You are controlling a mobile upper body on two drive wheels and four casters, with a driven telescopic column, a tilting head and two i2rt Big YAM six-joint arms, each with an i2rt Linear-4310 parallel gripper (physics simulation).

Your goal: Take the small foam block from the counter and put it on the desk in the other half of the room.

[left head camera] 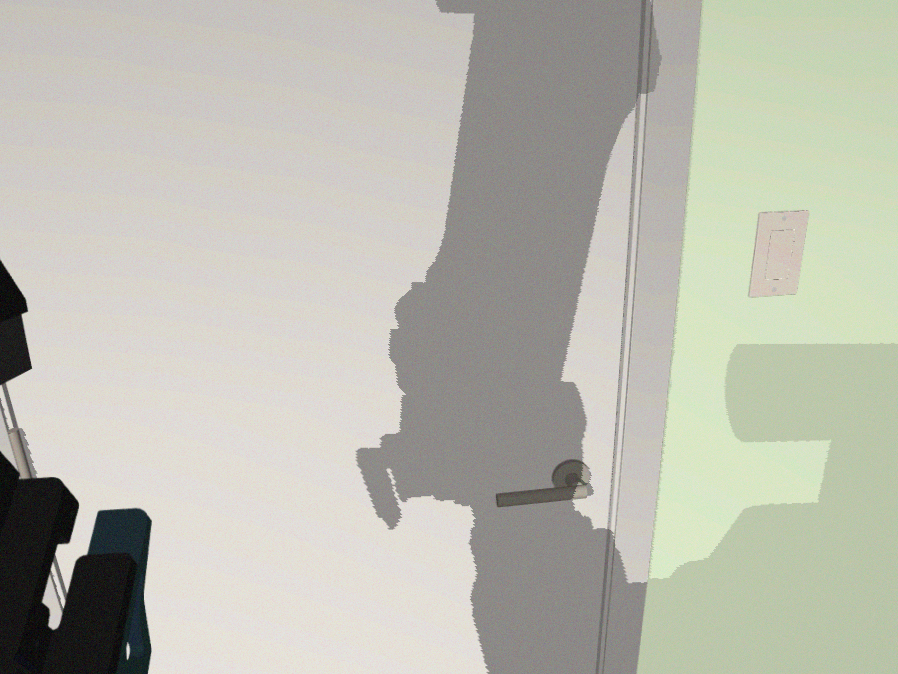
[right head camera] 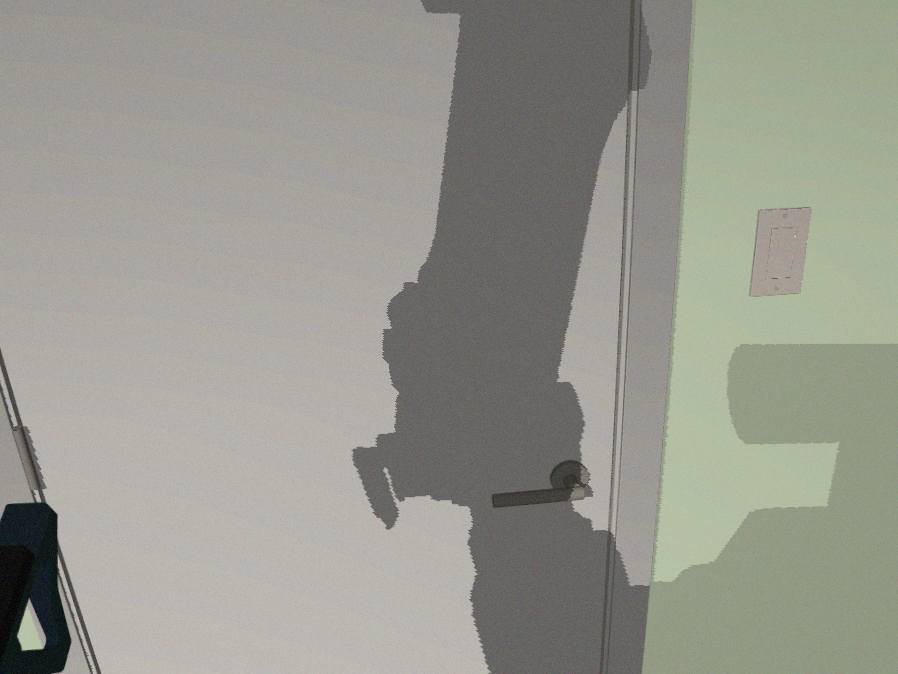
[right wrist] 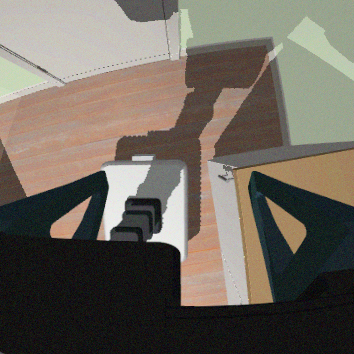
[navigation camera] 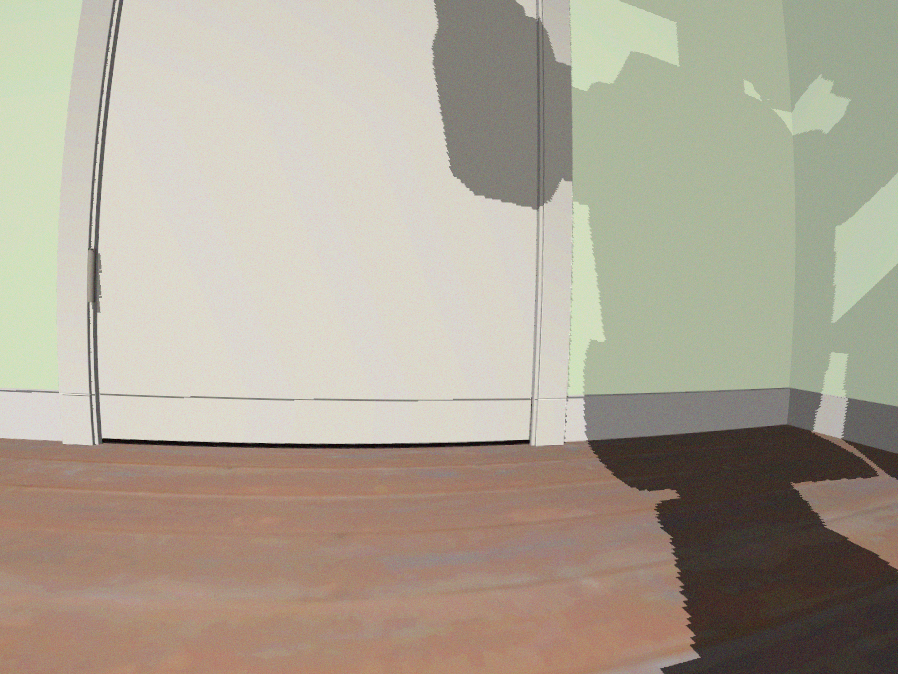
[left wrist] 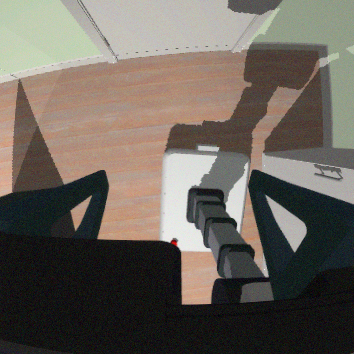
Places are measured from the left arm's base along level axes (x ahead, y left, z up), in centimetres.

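Pixels of known places: left gripper, fingertip midpoint: [left head camera: 35,671] [left wrist: 178,177]; right gripper, fingertip midpoint: [right wrist: 177,178].
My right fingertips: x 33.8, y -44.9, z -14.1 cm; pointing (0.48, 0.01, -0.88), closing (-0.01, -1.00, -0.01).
Note:
Behind a point stands the place of what it marks.
My left gripper [left wrist: 178,177] @[x 33.3, y -0.2, z -14.4 cm] is open, with its teal fingers wide apart and nothing between them. One of its teal fingers [left head camera: 137,536] [right head camera: 43,529] also shows at the lower left of both head views. My right gripper [right wrist: 177,178] @[x 33.8, y -44.9, z -14.1 cm] is open and empty. The counter's wooden top [right wrist: 310,175] @[x 30.0, y -78.5, z -50.0 cm] shows at the right of the right wrist view, partly behind a finger. Its white cabinet [right wrist: 225,215] @[x 8.1, y -64.7, z -87.3 cm] [left wrist: 295,167] @[x 28.1, y -61.4, z -91.1 cm] stands to the right of my base; its handle shows. The small foam block and the desk do not show in any current view.
A white door [left head camera: 217,290] @[x 93.4, y 11.2, z -18.4 cm] [right head camera: 217,290] @[x 93.5, y 10.5, z -18.4 cm] [navigation camera: 326,217] @[x 95.5, y -1.0, z -101.5 cm] fills much of the head views, close ahead, with a lever handle [left head camera: 536,496] @[x 94.9, y -26.5, z -48.1 cm] [right head camera: 533,497] @[x 94.9, y -26.7, z -48.1 cm]. A green wall [navigation camera: 689,253] @[x 109.6, y -73.1, z -102.3 cm] meets a corner at the right. My white base [left wrist: 177,200] @[x 2.1, y -6.5, z -115.0 cm] [right wrist: 175,225] @[x -6.5, y -41.5, z -115.0 cm] stands on the wooden floor [navigation camera: 290,565] @[x 64.1, y -8.3, z -141.0 cm].

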